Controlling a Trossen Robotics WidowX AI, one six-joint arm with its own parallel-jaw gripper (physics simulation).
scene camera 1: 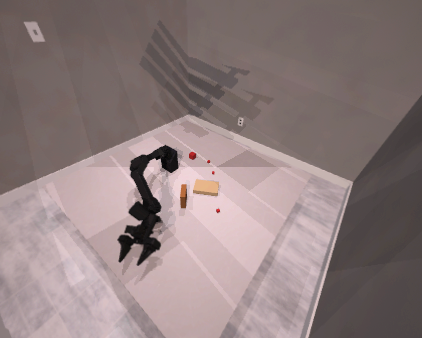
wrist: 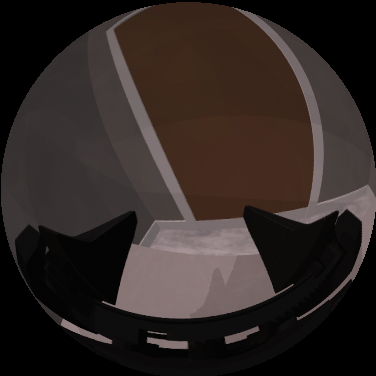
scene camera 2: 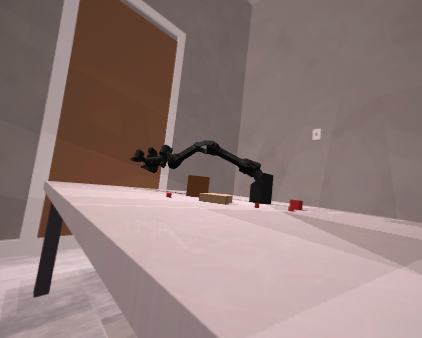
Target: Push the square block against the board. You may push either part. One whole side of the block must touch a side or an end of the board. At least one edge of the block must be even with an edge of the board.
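Seen in the pictures: gripper, between the fingertips: (scene camera 1: 128,263) (wrist: 190,214) (scene camera 2: 135,162); arm's base, origin of its link: (scene camera 1: 168,154) (scene camera 2: 261,180).
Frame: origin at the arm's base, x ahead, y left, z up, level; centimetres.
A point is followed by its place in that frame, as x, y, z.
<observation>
A brown, square-faced block (scene camera 1: 183,196) @[34.3, -18.7, -2.0] (scene camera 2: 198,185) @[31.7, -14.2, -6.5] stands upright on a thin edge. A flat tan board (scene camera 1: 206,187) @[35.1, 1.0, -9.2] (scene camera 2: 215,198) @[40.2, 7.3, -10.5] lies beside it; in scene camera 1 a narrow gap shows between them, the board on the right. Which of the two the task calls the block is judged by shape. My gripper (scene camera 1: 129,262) @[46.3, -59.5, 2.9] (scene camera 2: 138,164) @[46.3, -59.5, 2.9] (wrist: 190,214) @[46.3, -59.5, 2.9] is open and empty, raised above the table, well away from both pieces, nearer the front left in scene camera 1. Neither piece shows in the wrist view.
A larger red cube (scene camera 1: 192,156) @[4.9, 19.3, -9.4] (scene camera 2: 296,204) @[5.4, 21.9, -9.9] lies near the arm's base (scene camera 1: 170,160) @[4.3, -1.9, -1.7] (scene camera 2: 261,189) @[4.9, 3.6, -5.0]. Small red cubes (scene camera 1: 208,161) @[16.9, 24.8, -11.1] (scene camera 1: 213,173) @[28.5, 16.7, -11.2] (scene camera 1: 218,211) @[52.0, -7.8, -11.0] lie around the tan board. The white table (scene camera 1: 250,210) @[65.6, 6.6, -12.2] (scene camera 2: 200,250) @[78.1, 45.4, -12.2] has its left edge beneath the gripper side. A brown door (scene camera 2: 115,95) (wrist: 230,110) stands beyond.
</observation>
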